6 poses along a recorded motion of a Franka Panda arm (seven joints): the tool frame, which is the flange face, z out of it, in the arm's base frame.
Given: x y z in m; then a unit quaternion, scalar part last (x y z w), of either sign.
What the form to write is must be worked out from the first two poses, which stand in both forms.
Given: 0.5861 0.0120 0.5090 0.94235 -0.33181 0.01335 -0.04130
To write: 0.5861 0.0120 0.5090 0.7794 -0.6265 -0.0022 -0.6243 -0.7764 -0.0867
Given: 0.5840 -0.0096 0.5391 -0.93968 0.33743 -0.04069 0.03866
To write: 0.5840 -0.0096 0.5391 0.7690 -0.6373 0.0504 -0.6310 -0.7693 -0.1001
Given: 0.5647 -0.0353 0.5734 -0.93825 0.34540 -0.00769 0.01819
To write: 0.5647 -0.0353 0.5734 0.7613 -0.6484 0.0019 -0.6479 -0.7607 -0.0394
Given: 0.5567 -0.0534 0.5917 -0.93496 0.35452 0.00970 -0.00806
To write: 0.5567 -0.0534 0.5917 0.7484 -0.6631 -0.0124 -0.6628 -0.7485 0.0219
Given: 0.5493 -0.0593 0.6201 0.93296 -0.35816 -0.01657 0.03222
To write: 0.5493 -0.0593 0.6201 0.7429 -0.6694 -0.0078 -0.6672 -0.7414 0.0720
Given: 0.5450 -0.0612 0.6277 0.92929 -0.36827 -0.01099 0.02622
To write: 0.5450 -0.0612 0.6277 0.7285 -0.6850 -0.0011 -0.6839 -0.7274 0.0568
